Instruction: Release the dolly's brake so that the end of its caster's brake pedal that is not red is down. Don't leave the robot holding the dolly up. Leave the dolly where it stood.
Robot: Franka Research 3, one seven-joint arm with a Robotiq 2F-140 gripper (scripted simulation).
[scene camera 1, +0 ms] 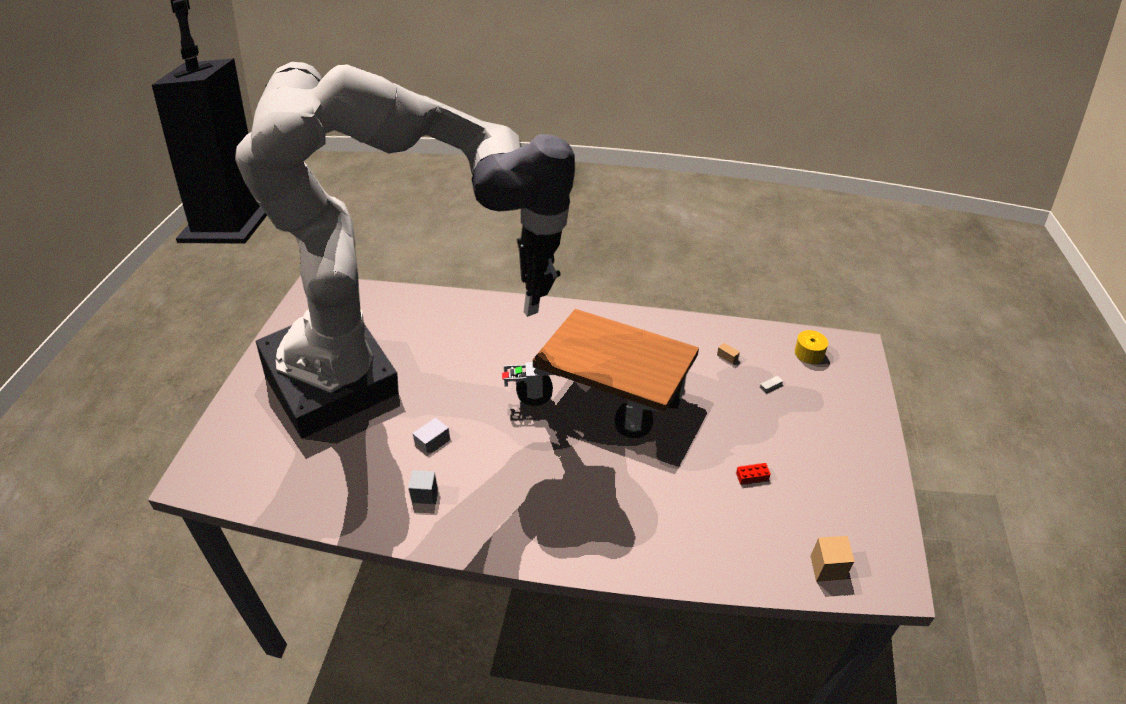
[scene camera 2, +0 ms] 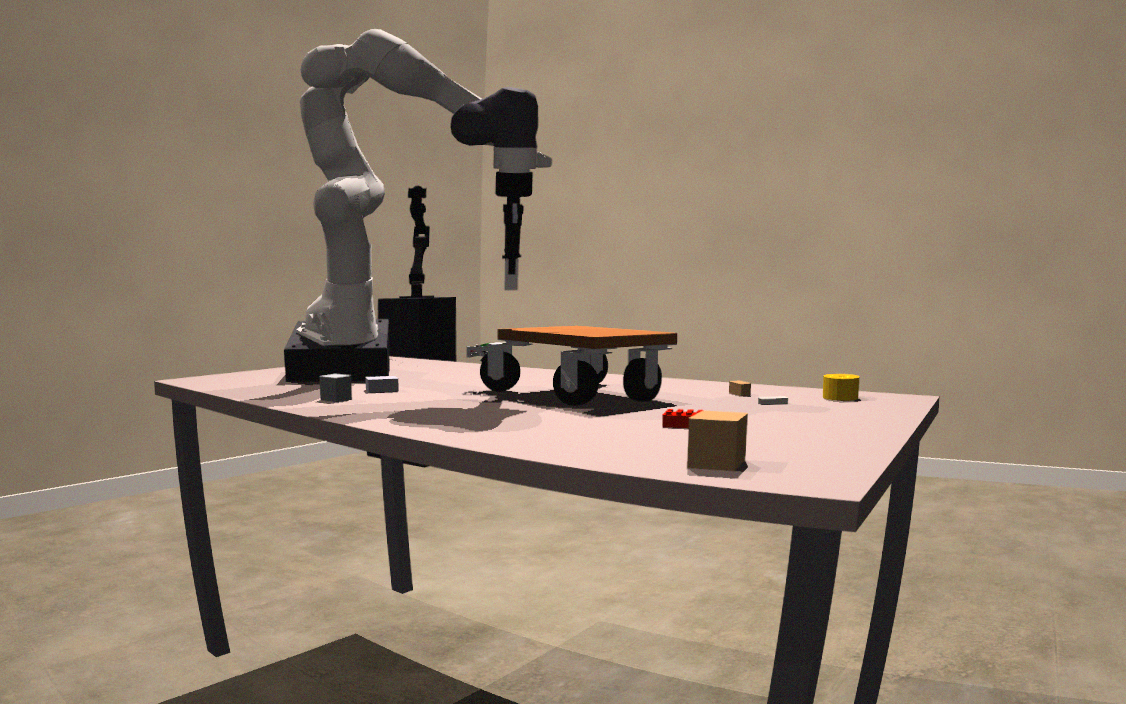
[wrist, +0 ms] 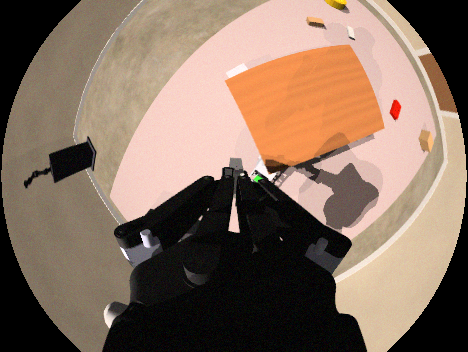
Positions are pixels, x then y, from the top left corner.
Scene:
gripper: scene camera 1; scene camera 2; wrist 235, 167
same spot on gripper: (scene camera 1: 536, 287) = (scene camera 2: 506, 247)

